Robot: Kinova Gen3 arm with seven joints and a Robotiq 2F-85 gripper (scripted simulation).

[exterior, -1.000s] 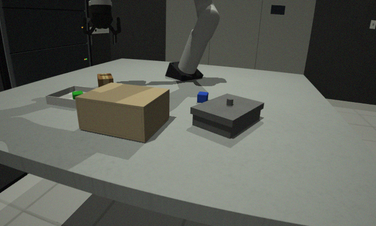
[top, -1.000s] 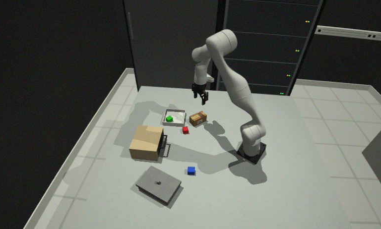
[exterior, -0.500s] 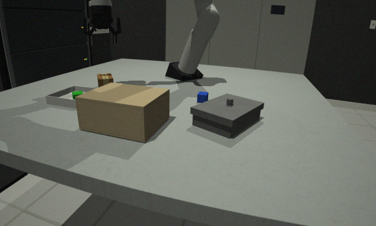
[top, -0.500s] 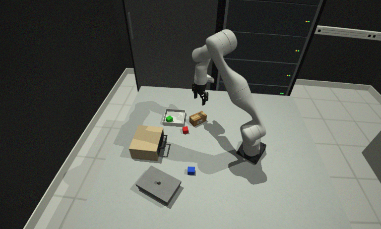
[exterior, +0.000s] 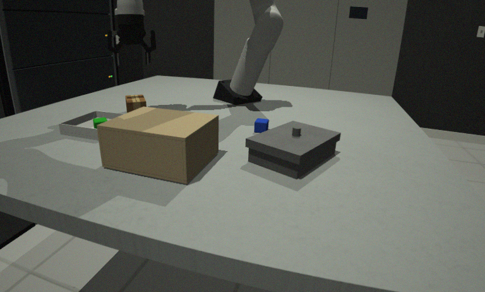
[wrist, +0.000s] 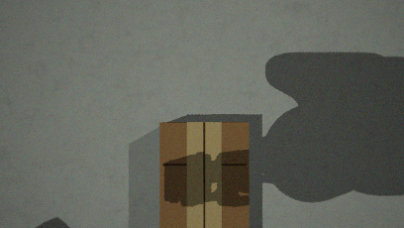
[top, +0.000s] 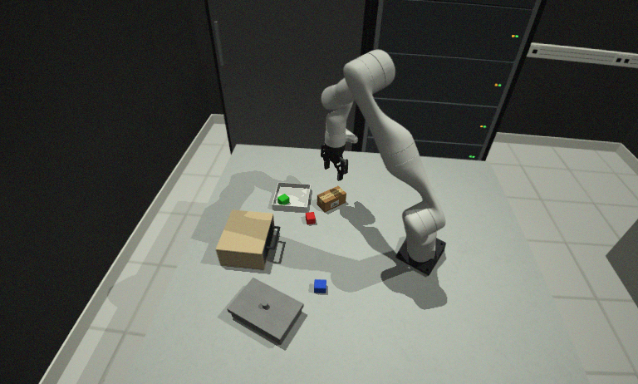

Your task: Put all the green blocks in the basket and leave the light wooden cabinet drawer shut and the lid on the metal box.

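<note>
Now: hand 130 mm above the small cardboard box. From my hand the other things lie so: basket (170 mm ahead, 150 mm below, 20 mm to the left); then cabinet drawer (300 mm to the left, 220 mm ahead, 130 mm below); then red block (150 mm below, 120 mm to the left, 60 mm ahead).
</note>
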